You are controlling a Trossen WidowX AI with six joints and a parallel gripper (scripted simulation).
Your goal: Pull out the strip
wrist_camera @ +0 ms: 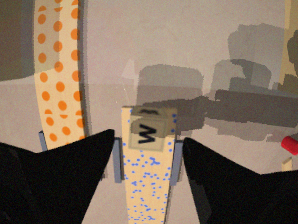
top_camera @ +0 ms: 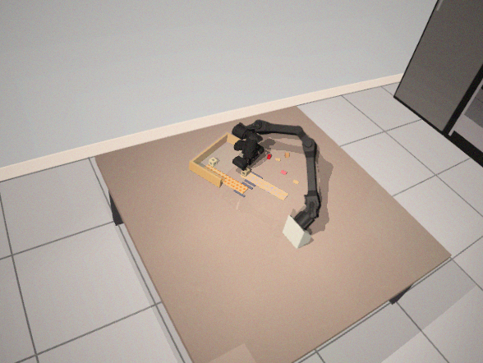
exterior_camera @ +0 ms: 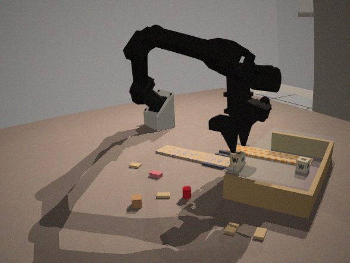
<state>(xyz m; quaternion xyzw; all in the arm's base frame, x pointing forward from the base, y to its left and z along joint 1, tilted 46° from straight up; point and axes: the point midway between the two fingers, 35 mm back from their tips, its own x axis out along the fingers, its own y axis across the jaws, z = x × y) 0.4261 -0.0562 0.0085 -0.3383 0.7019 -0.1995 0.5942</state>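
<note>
Now: gripper tip 110 mm to the right of the orange-dotted strip, 40 mm above it and 20 mm short of it. The rest, counted from my gripper tip: pink block (190 mm to the right, 100 mm behind, 40 mm below); red cylinder (190 mm to the right, 40 mm below, 30 mm ahead).
</note>
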